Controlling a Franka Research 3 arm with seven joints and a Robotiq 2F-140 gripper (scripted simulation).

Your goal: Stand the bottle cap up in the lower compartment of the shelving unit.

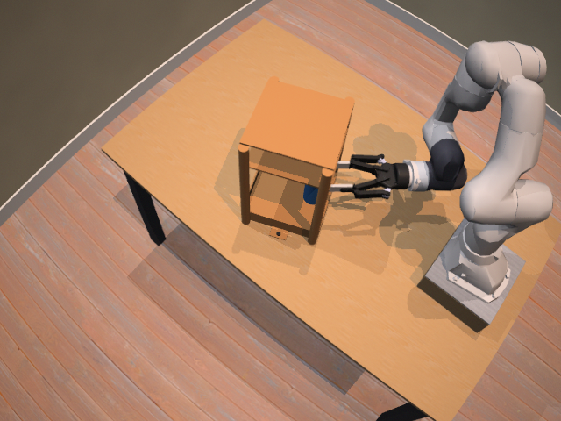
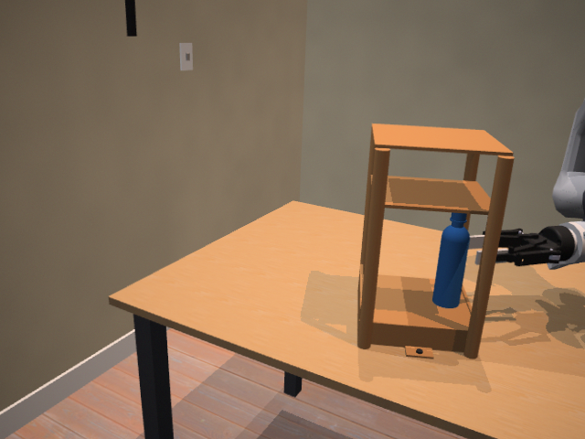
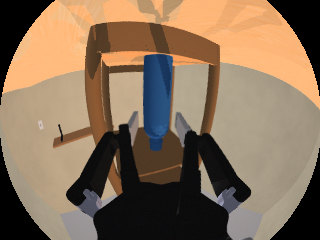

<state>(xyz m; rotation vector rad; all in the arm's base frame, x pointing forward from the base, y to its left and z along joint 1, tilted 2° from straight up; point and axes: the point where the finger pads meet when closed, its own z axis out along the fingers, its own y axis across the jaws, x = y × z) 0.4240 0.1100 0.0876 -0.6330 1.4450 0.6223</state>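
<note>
Right now the shelving unit is 100 mm ahead of my hand, 70 mm to the left of it and 30 mm above it.
</note>
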